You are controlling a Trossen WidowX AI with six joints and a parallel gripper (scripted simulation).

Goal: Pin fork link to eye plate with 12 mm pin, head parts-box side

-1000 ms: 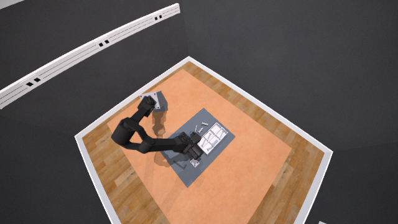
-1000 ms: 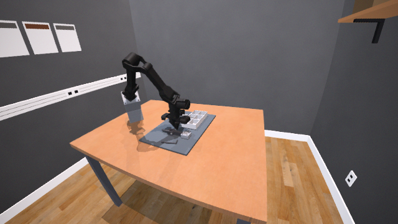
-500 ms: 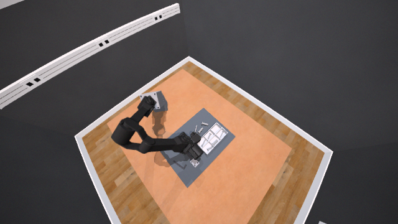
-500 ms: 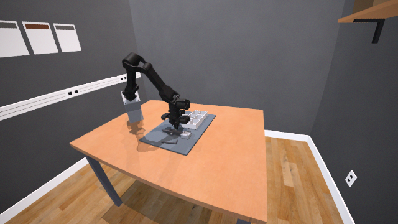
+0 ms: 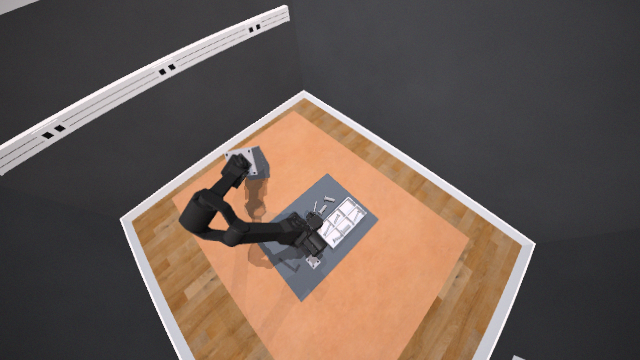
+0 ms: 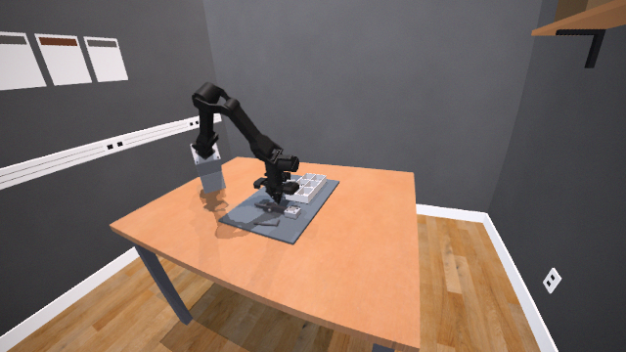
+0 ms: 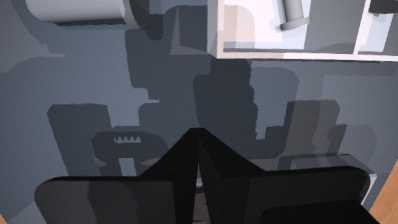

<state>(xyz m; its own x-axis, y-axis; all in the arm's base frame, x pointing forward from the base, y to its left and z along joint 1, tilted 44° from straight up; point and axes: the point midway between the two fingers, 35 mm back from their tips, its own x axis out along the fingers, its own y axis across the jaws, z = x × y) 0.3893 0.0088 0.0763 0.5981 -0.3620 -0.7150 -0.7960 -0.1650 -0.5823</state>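
Now: the dark flat bar 1 cm ahead of my hand, 5 cm to the right of it and 3 cm below it. Also, from my hand: dark fork link (3 cm behind, 4 cm to the right, 3 cm below); then grey mat (1 cm ahead, 6 cm to the left, 4 cm below); then thick headed pin (4 cm behind, 8 cm to the left, 3 cm below).
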